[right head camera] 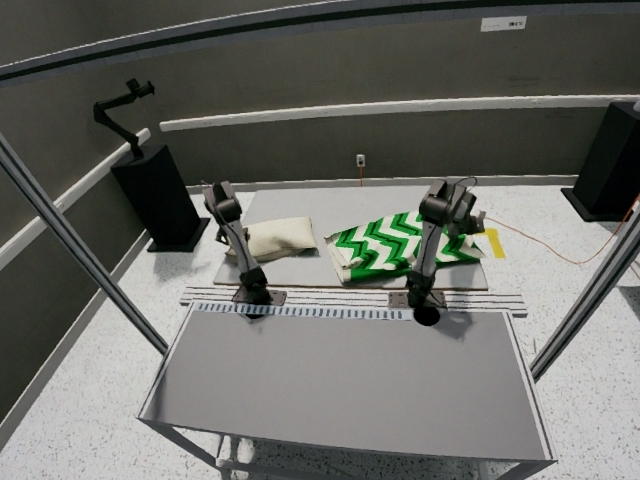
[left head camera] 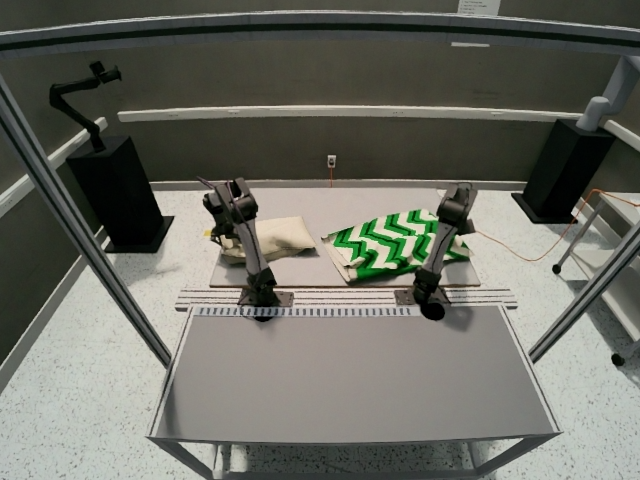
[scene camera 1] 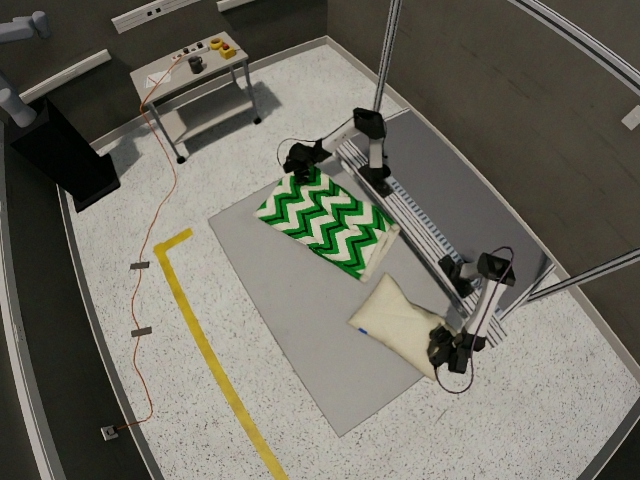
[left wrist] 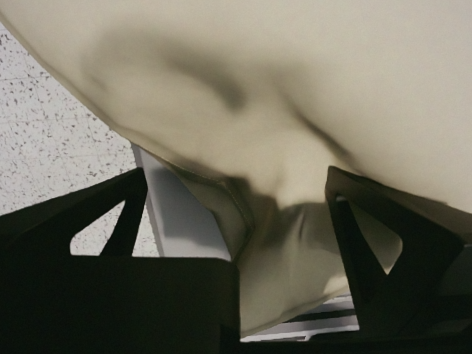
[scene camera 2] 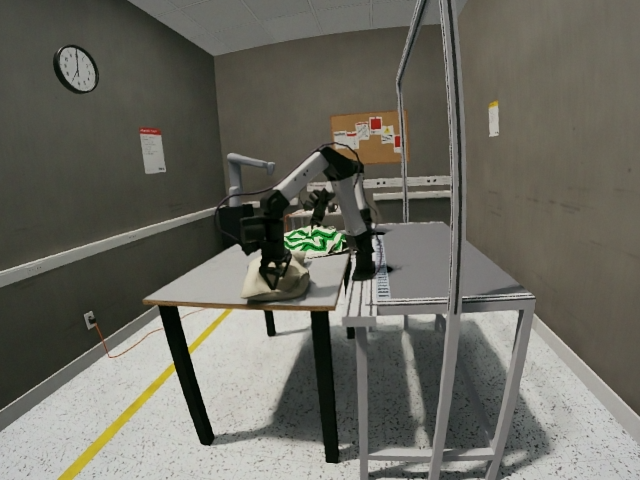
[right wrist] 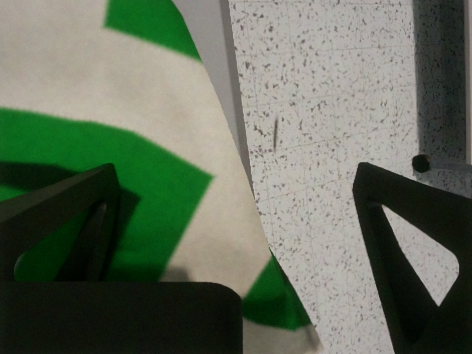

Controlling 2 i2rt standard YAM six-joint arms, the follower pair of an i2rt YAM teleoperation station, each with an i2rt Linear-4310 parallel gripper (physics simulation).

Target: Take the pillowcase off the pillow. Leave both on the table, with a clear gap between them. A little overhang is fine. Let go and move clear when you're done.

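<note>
The cream pillow [left head camera: 281,237] [right head camera: 284,237] [scene camera 1: 398,322] [left wrist: 240,100] lies on the table [left head camera: 289,198] [scene camera 1: 310,335] at the left in the head views. The green and white chevron pillowcase [left head camera: 382,242] [right head camera: 385,242] [scene camera 1: 330,222] [scene camera 2: 315,241] [right wrist: 150,200] lies apart from it, with a strip of table between them. My left gripper [left wrist: 236,177] is open at the pillow's outer end, with pillow cloth between and below its spread fingers. My right gripper [right wrist: 236,176] is open over the pillowcase's outer edge, one finger above the cloth and the other beyond the edge.
The arms' mounting rail [left head camera: 341,297] and a grey bench [left head camera: 351,377] run along the near side of the table. A wheeled cart [scene camera 1: 199,77] and a black pedestal [scene camera 1: 62,155] stand on the floor away from the table.
</note>
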